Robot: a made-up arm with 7 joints.
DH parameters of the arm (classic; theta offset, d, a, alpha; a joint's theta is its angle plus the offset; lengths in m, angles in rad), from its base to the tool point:
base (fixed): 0 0 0 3.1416
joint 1: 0 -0.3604 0 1.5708
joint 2: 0 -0.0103 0 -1.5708
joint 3: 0 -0.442 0 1.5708
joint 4: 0 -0.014 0 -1.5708
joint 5: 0 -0.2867 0 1.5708
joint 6: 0 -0.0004 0 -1.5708
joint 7: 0 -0.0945 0 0
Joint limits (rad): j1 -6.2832..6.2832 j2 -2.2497..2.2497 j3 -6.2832..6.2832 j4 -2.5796..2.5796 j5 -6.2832..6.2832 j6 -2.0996..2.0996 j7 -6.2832..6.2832
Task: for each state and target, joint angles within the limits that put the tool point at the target. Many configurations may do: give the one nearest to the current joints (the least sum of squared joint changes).
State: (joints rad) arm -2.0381 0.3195 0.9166 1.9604 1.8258 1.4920 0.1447
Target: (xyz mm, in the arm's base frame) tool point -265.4 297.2 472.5
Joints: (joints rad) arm -2.8153 0.6371 0.3405 2.1572 1.8212 1.4422 0.1447
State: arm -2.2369 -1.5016 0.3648 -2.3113 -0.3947 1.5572 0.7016
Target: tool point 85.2 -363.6 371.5
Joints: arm -2.2134 -0.9631 0.5875 -2.4284 -0.4912 1.6790 0.7016
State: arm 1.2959 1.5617 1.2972 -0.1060 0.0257 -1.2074 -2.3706
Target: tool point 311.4 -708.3 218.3
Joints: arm 1.2241 1.7880 1.3165 0.0305 0.0436 -0.9685 -2.3706
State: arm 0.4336 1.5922 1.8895 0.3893 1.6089 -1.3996 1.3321
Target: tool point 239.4 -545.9 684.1
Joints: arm 0.7365 1.0899 2.0621 0.8080 1.7481 -1.5140 1.3321
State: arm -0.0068 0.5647 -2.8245 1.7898 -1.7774 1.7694 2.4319
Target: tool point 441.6 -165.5 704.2
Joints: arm 0.2296 1.4001 -3.0525 1.3818 -1.8882 1.8152 2.4319
